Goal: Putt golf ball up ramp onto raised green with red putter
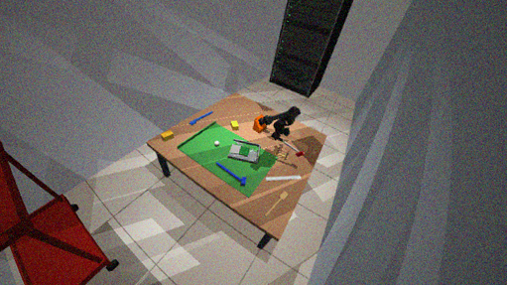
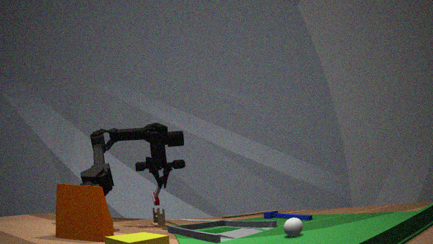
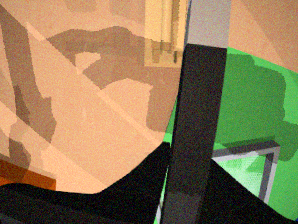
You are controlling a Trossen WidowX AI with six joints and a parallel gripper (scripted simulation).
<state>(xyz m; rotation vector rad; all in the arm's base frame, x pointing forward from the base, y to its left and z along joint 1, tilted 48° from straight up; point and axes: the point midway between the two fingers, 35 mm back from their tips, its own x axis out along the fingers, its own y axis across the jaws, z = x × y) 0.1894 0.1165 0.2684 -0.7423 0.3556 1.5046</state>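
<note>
My gripper tip is 4 cm past the red putter, 12 cm to the right of it and 1 cm above it. The rest, counted from my gripper tip: green mat 29 cm ahead, 26 cm to the right, 15 cm below; white stick 17 cm ahead, 23 cm to the left, 15 cm below; blue putter 43 cm ahead, 9 cm to the right, 14 cm below.
</note>
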